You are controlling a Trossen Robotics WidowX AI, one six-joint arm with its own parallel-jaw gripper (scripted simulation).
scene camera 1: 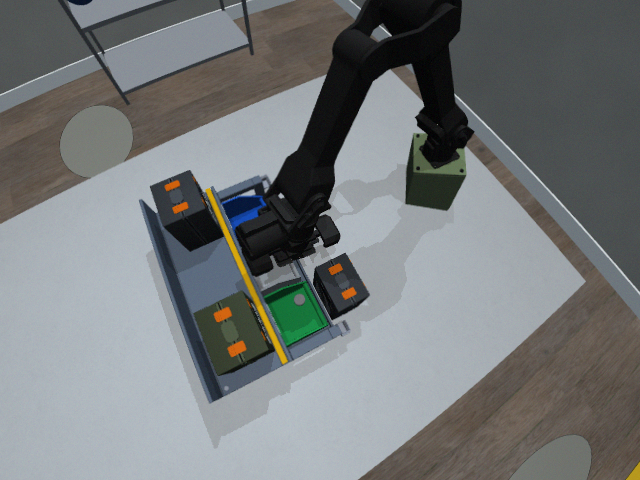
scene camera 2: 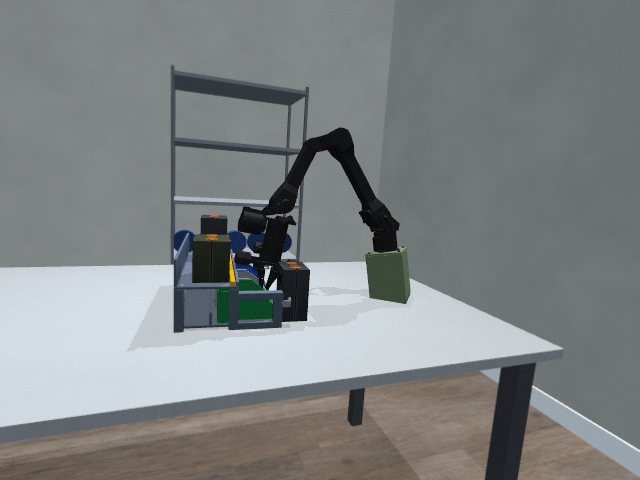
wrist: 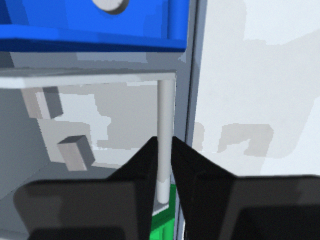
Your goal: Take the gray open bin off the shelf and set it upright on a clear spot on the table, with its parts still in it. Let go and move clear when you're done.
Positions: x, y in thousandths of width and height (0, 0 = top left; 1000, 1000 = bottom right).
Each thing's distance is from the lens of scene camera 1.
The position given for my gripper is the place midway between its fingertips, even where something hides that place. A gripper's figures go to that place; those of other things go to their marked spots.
my gripper (scene camera 1: 451, 543): 65 cm
gray open bin (scene camera 1: 435, 578): 66 cm
blue bin (scene camera 1: 377, 434): 70 cm
green bin (scene camera 1: 462, 672): 64 cm
